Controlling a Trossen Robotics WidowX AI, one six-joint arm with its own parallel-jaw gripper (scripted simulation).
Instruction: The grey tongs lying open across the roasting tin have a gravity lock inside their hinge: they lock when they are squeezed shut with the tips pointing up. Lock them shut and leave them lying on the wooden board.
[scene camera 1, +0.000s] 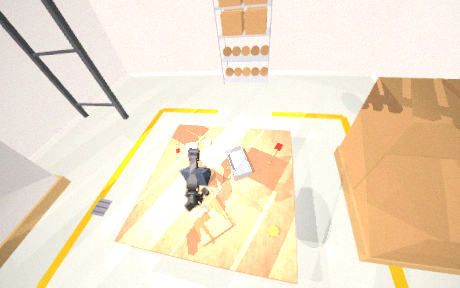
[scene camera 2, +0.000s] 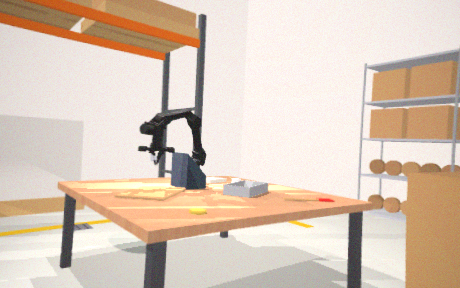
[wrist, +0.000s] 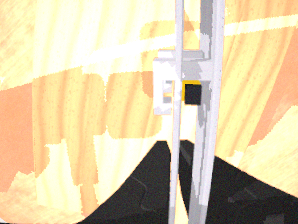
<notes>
I see my gripper (wrist: 171, 150) and a wooden board (scene camera 1: 208, 228).
The wooden board shows as well in the wrist view (wrist: 93, 115).
</notes>
